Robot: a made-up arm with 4 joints. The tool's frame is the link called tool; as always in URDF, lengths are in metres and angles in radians. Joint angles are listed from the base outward.
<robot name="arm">
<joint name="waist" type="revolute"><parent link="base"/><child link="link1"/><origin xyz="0.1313 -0.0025 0.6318" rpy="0 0 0"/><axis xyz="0 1 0"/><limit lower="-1.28" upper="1.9"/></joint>
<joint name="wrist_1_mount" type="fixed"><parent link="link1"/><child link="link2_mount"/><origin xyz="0.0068 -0.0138 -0.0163" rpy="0 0 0"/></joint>
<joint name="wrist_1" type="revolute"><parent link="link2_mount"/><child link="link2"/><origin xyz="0.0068 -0.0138 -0.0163" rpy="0 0 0"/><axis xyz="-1 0 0"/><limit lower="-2.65" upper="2.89"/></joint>
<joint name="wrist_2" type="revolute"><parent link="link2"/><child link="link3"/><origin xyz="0.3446 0.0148 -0.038" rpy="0 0 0"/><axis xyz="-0.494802 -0.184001 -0.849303"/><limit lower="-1.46" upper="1.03"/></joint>
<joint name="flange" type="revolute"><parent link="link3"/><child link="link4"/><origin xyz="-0.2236 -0.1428 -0.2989" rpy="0 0 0"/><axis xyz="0 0 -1"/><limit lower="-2.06" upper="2.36"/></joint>
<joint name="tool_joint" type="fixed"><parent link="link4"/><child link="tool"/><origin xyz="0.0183 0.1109 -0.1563" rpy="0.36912 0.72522 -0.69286"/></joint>
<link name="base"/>
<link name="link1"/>
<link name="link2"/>
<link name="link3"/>
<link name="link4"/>
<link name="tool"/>
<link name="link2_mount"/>
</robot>
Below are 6 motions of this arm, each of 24 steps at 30 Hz.
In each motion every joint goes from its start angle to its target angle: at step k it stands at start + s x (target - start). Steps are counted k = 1, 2, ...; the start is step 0. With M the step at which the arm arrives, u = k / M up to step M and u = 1 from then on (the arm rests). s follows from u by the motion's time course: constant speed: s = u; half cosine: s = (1 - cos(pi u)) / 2; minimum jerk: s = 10 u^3 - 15 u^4 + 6 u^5.
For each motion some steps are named. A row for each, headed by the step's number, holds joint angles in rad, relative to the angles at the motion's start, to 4 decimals.
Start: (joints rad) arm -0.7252 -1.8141 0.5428 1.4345
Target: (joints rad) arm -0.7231 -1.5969 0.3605 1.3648
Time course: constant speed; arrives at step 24
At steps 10, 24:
10: 0.0009 0.0905 -0.0760 -0.0290
24: 0.0021 0.2172 -0.1823 -0.0697

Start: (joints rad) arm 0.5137 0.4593 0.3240 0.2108
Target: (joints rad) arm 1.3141 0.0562 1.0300 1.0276
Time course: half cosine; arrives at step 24
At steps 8, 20, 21, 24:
8: 0.2001 -0.1008 0.1765 0.2042
20: 0.7468 -0.3761 0.6587 0.7621
21: 0.7699 -0.3878 0.6791 0.7857
24: 0.8004 -0.4031 0.7060 0.8168

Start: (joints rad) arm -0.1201 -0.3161 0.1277 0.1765
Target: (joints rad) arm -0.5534 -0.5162 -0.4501 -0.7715
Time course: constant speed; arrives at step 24
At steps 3, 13, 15, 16, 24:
3: -0.0542 -0.0250 -0.0722 -0.1185
13: -0.2347 -0.1084 -0.3130 -0.5135
15: -0.2708 -0.1251 -0.3611 -0.5925
16: -0.2889 -0.1334 -0.3852 -0.6320
24: -0.4333 -0.2001 -0.5778 -0.9480

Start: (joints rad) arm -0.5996 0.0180 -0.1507 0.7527
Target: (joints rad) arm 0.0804 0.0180 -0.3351 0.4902
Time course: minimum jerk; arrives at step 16
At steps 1, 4, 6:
1: 0.0015 0.0000 -0.0004 -0.0006
4: 0.0704 0.0000 -0.0191 -0.0272
6: 0.1871 0.0000 -0.0507 -0.0722

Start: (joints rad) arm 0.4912 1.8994 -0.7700 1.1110
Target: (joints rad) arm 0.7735 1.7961 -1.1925 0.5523
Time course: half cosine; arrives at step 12
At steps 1, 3, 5, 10, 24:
1: 0.0048 -0.0018 -0.0072 -0.0095
3: 0.0413 -0.0151 -0.0619 -0.0818
5: 0.1046 -0.0383 -0.1566 -0.2070
10: 0.2634 -0.0964 -0.3942 -0.5213
24: 0.2823 -0.1033 -0.4225 -0.5587

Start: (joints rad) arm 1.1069 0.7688 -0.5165 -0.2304
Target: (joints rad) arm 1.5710 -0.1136 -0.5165 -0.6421
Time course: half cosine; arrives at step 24
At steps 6, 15, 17, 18, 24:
6: 0.0680 -0.1292 0.0000 -0.0603
15: 0.3209 -0.6100 0.0000 -0.2846
17: 0.3733 -0.7098 0.0000 -0.3312
18: 0.3961 -0.7532 0.0000 -0.3514
24: 0.4641 -0.8824 0.0000 -0.4117

